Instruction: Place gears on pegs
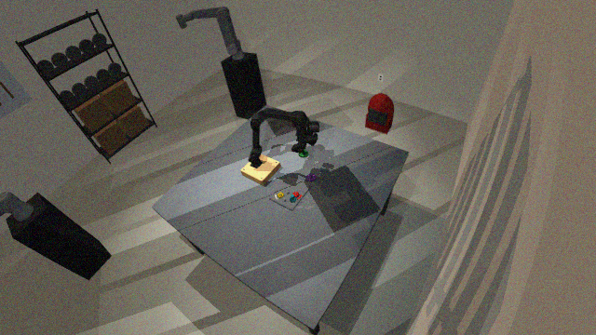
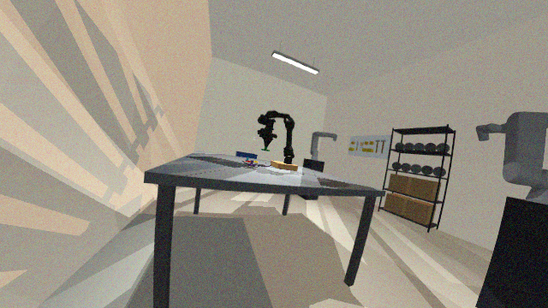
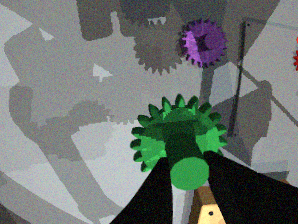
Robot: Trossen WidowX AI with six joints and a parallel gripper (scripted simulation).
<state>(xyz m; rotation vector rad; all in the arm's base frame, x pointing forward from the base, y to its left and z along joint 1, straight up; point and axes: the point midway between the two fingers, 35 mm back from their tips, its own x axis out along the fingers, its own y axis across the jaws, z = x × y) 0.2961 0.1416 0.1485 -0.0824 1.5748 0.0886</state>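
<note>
Now: gripper tip 60 mm short of the teal gear, 260 mm to the left of it and 140 mm above it. Also, from my gripper tip: purple gear (70 mm ahead, 60 mm to the right, 140 mm below); then green gear (10 mm below); then red gear (60 mm ahead, 220 mm to the right, 150 mm below).
</note>
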